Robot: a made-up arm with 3 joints.
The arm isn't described. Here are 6 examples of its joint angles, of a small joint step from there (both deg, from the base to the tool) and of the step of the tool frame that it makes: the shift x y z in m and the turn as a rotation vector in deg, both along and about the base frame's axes.
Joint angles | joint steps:
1: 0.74 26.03 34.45 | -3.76 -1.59 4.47
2: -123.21 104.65 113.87 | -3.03 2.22 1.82
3: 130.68 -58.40 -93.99 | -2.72 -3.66 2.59
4: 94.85 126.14 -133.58 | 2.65 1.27 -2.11
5: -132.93 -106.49 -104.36 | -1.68 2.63 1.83
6: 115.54 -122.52 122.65 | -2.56 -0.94 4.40
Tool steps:
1: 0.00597 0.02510 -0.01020 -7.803 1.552 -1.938
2: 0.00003 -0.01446 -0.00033 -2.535 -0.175 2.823
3: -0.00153 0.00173 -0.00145 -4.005 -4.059 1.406
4: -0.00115 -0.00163 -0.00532 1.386 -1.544 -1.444
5: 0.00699 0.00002 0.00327 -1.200 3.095 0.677
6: -0.00836 0.00413 -0.00106 -0.163 -3.750 -0.660
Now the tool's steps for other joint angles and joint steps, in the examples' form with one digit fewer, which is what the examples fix.
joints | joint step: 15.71 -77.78 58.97 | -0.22 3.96 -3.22
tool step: 0.0078 -0.0077 0.0095 0.57 -2.97 -4.07
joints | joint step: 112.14 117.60 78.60 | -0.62 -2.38 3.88
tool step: 0.0073 -0.0081 0.0023 1.11 2.34 3.50
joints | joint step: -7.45 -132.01 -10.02 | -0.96 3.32 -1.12
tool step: 0.0088 -0.0028 0.0032 -1.68 -3.41 -0.39
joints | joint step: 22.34 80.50 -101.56 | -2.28 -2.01 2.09
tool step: 0.0001 0.0046 0.0019 -2.66 2.62 -1.19
